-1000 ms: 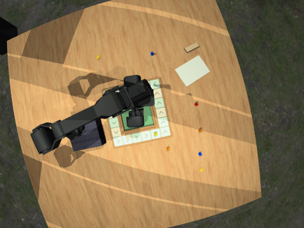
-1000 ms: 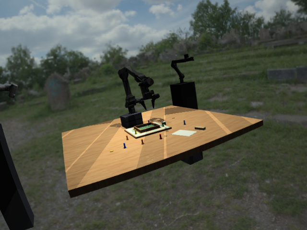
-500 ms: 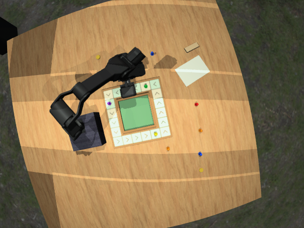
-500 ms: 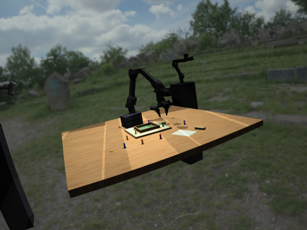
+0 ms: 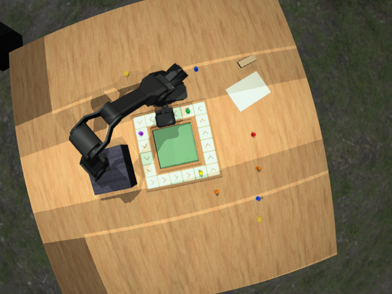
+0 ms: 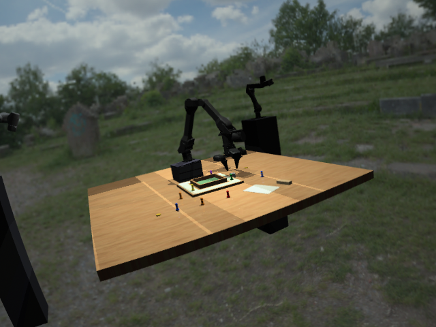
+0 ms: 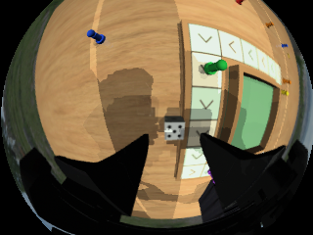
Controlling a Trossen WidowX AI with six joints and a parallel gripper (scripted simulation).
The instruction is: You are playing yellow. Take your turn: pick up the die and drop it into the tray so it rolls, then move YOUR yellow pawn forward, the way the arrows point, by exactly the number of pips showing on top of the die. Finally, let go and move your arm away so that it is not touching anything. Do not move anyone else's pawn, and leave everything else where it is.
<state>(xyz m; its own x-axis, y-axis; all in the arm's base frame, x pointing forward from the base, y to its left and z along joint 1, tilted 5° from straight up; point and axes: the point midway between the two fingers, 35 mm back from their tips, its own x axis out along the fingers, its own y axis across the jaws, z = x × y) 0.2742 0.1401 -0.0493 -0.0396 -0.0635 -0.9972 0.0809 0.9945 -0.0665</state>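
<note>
Right now the white die is 30 mm below my gripper tip. The rest, counted from my gripper tip: green pawn (70 mm ahead, 50 mm to the right, 20 mm below); then green tray (160 mm to the right, 40 mm below, 10 mm behind); then purple pawn (120 mm behind, 80 mm to the right, 20 mm below).
</note>
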